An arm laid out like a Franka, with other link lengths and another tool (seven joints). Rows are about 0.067 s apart.
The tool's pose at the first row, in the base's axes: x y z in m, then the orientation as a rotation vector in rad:
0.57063 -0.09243 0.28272 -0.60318 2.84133 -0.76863
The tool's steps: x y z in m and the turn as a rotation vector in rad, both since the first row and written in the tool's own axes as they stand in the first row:
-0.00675 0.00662 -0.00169 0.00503 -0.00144 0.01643
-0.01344 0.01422 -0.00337 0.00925 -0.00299 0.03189
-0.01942 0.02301 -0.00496 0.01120 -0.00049 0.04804
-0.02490 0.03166 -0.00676 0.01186 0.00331 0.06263
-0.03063 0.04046 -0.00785 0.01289 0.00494 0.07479
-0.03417 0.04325 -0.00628 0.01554 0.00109 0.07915
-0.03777 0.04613 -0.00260 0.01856 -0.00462 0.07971
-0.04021 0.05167 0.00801 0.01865 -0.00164 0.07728
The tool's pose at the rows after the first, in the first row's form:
0.57411 -0.08365 0.28099 -0.57872 2.83853 -0.77211
0.57721 -0.07412 0.27874 -0.55586 2.83584 -0.77451
0.57927 -0.06399 0.27580 -0.53142 2.83794 -0.77575
0.58088 -0.05408 0.27309 -0.50911 2.84167 -0.77611
0.58282 -0.04428 0.26970 -0.49081 2.84302 -0.77624
0.58545 -0.04133 0.26703 -0.48504 2.83823 -0.77710
0.58859 -0.03924 0.26249 -0.48523 2.83144 -0.77816
0.59137 -0.03867 0.25061 -0.48802 2.83398 -0.78025

